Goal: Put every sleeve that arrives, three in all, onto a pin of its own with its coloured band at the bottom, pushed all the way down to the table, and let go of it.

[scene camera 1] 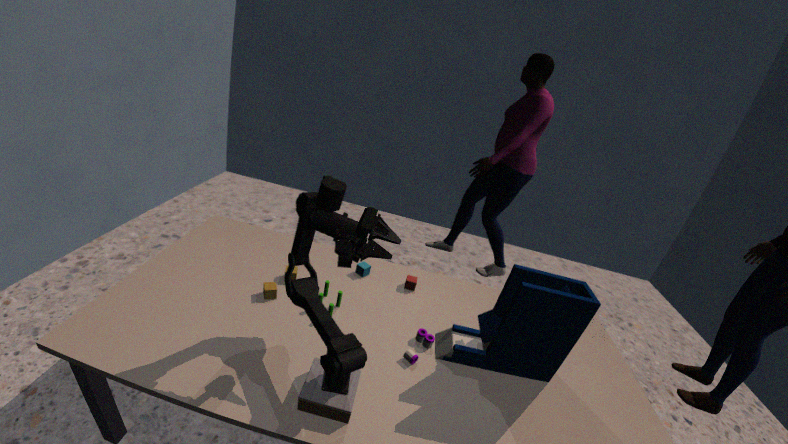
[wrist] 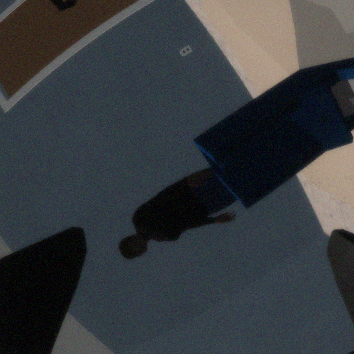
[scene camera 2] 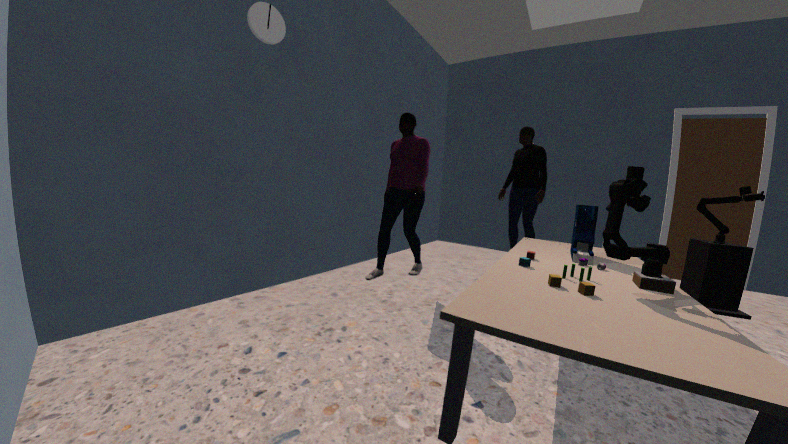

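Two sleeves stand close together before the blue chute, purple bands at their tops: one sleeve (scene camera 1: 421, 337) and another sleeve (scene camera 1: 429, 343). A third pale sleeve (scene camera 1: 409, 356) (scene camera 2: 601, 266) lies on its side close by, its purple band towards the lower right in scene camera 1. Several thin green pins stand upright in a group, among them one pin (scene camera 1: 339, 298) and another pin (scene camera 1: 326, 288); no sleeve shows on them. My gripper (scene camera 1: 395, 249) (wrist: 211, 243) is open and empty, high above the table. The sleeves and pins do not show in the wrist view.
The tall blue chute (scene camera 1: 532, 330) (scene camera 2: 585, 225) (wrist: 270, 145) stands on the table (scene camera 1: 181, 286). Two yellow cubes (scene camera 1: 269, 290) (scene camera 2: 554, 280), a teal cube (scene camera 1: 362, 269) and a red cube (scene camera 1: 410, 282) lie around the pins. Two people stand beyond the table.
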